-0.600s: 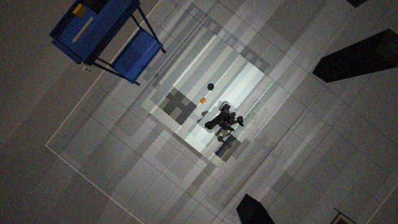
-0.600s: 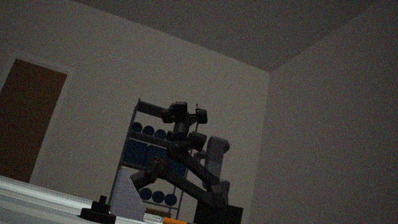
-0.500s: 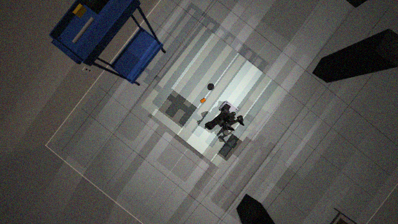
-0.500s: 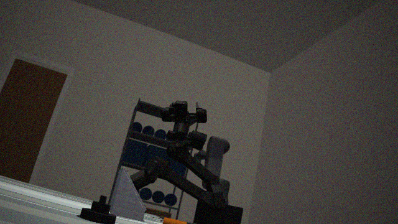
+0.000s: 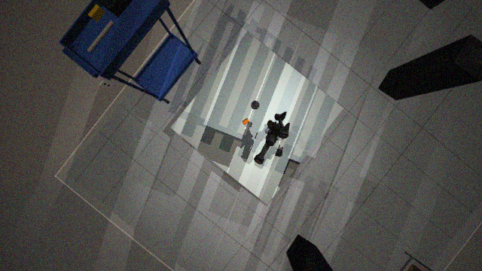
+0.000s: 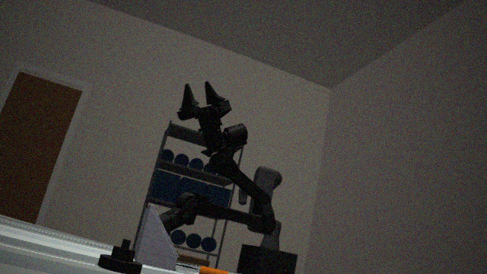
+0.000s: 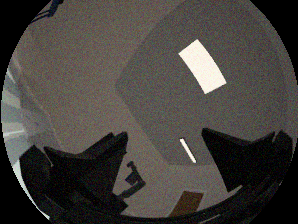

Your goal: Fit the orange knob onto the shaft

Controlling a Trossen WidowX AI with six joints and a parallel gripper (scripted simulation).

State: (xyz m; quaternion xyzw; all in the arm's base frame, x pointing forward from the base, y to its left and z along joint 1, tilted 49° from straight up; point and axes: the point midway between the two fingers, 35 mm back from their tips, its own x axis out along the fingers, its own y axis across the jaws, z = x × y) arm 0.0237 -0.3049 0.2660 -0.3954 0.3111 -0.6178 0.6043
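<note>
My gripper tip is 210 mm short of the orange knob, 100 mm to the right of it and 520 mm above it. Also, from my gripper tip: dark round pedestal (230 mm ahead, 100 mm to the right, 510 mm below).
</note>
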